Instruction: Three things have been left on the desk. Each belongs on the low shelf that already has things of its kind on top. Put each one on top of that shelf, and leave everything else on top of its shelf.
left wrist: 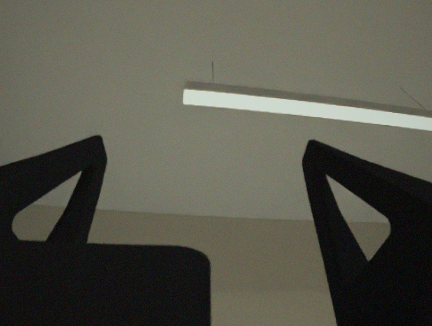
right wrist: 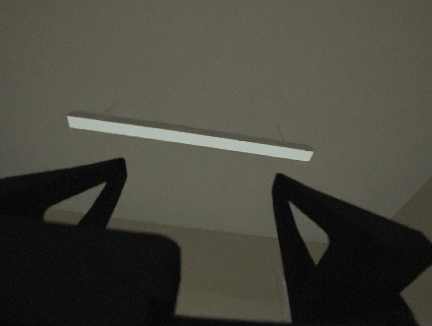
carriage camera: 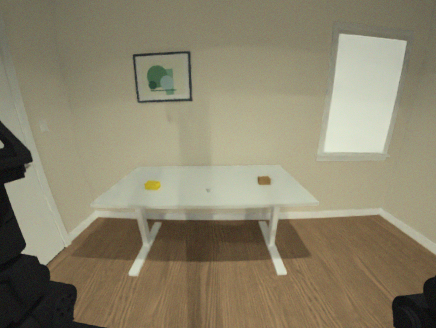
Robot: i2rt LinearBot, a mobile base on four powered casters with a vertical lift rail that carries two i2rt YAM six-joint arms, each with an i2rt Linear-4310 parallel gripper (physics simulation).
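Frame: origin at the left arm's base, x left, y ahead, z down, level; centimetres.
Seen in the pictures: left gripper, between the fingertips: [left wrist: 205, 148]; right gripper, between the fingertips: [right wrist: 200, 174].
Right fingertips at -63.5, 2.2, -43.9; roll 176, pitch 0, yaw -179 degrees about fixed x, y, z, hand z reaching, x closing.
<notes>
Pixels of each thing's top centre, then the offset from my right fingertips to it, as dx, dy, dz. "spot": a spot on its surface instead. Level surfaces: height alone.
- white desk, height of its surface: dz +59.9
- yellow thing, centre of its top: [carriage camera: 152, 182] +89.7, +98.7, +55.4
- small pale grey thing, centre of its top: [carriage camera: 209, 187] +45.0, +96.6, +57.5
- brown block, centre of its top: [carriage camera: 264, 177] +2.5, +110.0, +54.9
- bright window, a spot on its surface: [carriage camera: 365, 95] spot: -111.4, +164.0, -14.3
A white desk [carriage camera: 230, 197] stands against the far wall in the carriage view. A yellow thing [carriage camera: 152, 185] lies on its left part. A small pale grey thing [carriage camera: 208, 190] lies near the middle, too small to make out. A brown block [carriage camera: 264, 180] lies on the right part. The low shelves do not show in these views. My left gripper [left wrist: 205, 148] is open and empty, with its fingers pointing up towards the ceiling. My right gripper [right wrist: 200, 174] is open and empty, also pointing up. Both are far from the desk.
A framed picture [carriage camera: 180, 95] hangs above the desk, and a bright window [carriage camera: 365, 95] is at the right. A white door [carriage camera: 30, 220] is at the left. The desk's legs [carriage camera: 274, 245] stand on the wooden floor. A long ceiling light [left wrist: 300, 108] [right wrist: 190, 137] shows in both wrist views.
</notes>
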